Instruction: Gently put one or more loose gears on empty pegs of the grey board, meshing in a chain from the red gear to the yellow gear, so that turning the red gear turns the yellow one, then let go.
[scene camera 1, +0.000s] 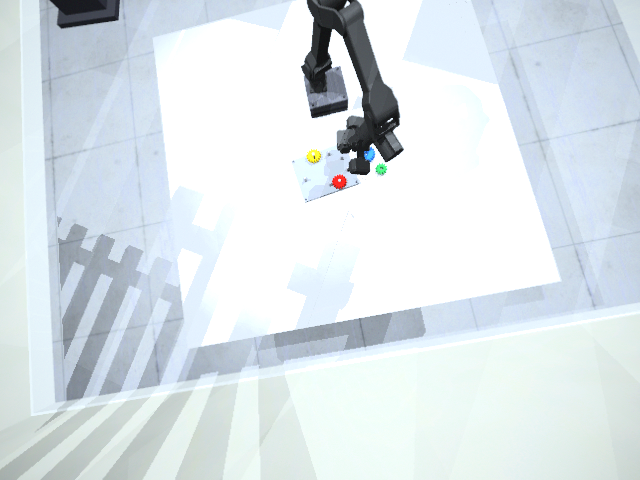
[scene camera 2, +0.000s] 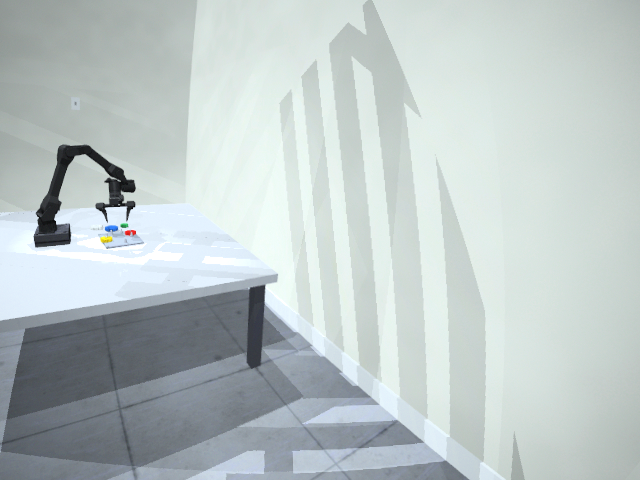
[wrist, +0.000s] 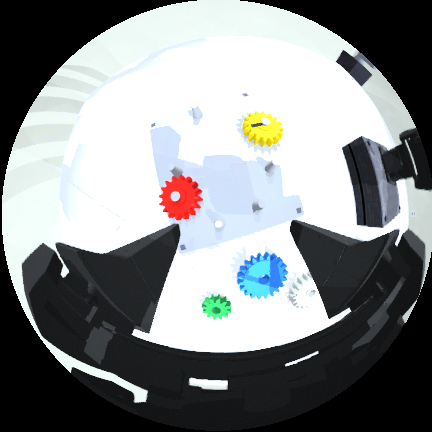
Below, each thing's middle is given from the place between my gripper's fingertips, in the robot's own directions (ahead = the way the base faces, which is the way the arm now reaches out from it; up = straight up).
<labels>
I see my gripper 40 mm past the blue gear (wrist: 272, 266), 70 mm to the right of it and 50 mm above it. Also, from my hand: red gear (wrist: 182, 207): 60 mm ahead, 30 mm to the right, 50 mm below; then grey board (scene camera 1: 319, 174): 20 mm ahead, 80 mm to the right, 60 mm below; then yellow gear (wrist: 271, 133): 40 mm behind, 120 mm to the right, 40 mm below.
</labels>
